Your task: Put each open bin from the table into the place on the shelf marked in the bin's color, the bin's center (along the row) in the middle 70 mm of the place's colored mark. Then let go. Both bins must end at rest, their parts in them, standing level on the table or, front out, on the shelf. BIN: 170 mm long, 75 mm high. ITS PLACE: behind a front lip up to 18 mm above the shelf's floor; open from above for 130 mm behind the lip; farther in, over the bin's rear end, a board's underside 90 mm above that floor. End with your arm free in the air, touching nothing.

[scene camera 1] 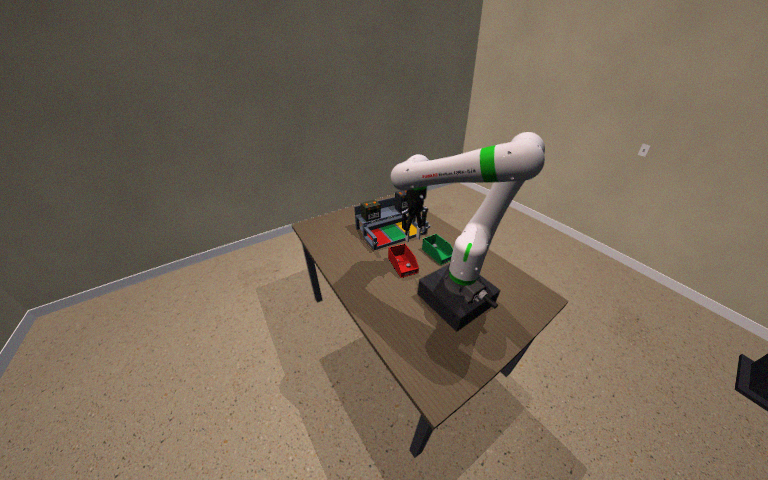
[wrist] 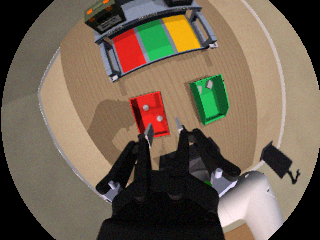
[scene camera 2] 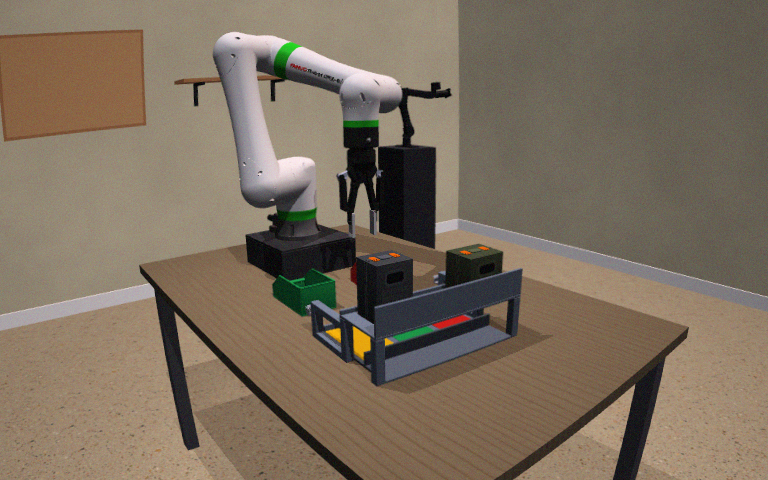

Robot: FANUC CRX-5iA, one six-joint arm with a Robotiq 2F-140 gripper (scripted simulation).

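Observation:
There is a colored mark point(wrist: 154, 38) here, and I can see a green bin point(scene camera 2: 322, 288), which the wrist view point(wrist: 215, 100) shows too. My gripper point(scene camera 2: 362, 235) is in the scene as well, and the wrist view point(wrist: 164, 125) also shows my gripper.

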